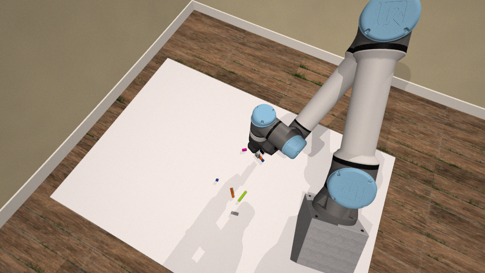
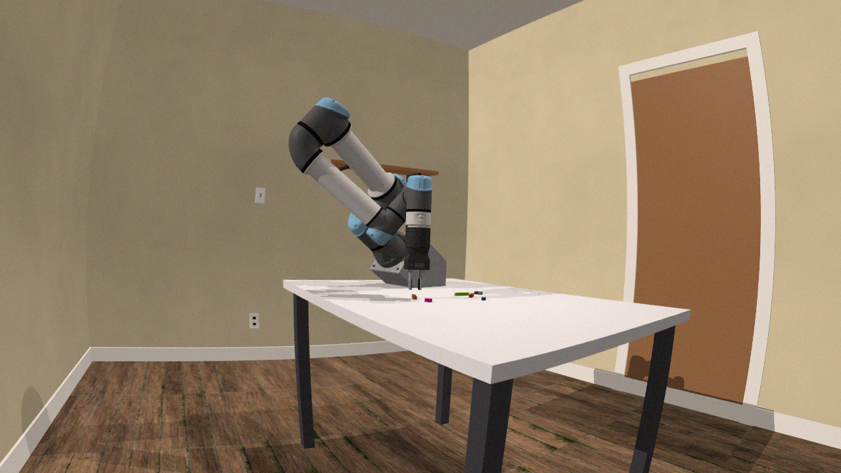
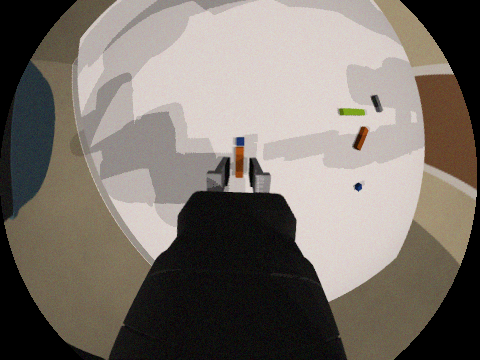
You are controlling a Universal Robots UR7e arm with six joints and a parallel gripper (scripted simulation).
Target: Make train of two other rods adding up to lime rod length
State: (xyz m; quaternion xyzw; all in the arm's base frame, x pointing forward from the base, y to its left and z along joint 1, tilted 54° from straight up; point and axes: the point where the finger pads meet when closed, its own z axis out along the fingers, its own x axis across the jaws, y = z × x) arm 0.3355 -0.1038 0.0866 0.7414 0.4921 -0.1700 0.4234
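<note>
The magenta rod is 70 mm ahead of my hand and 40 mm below it. The rest, counted from my hand: lime rod 190 mm to the left, 40 mm below; grey rod 270 mm to the left, 40 mm below.
</note>
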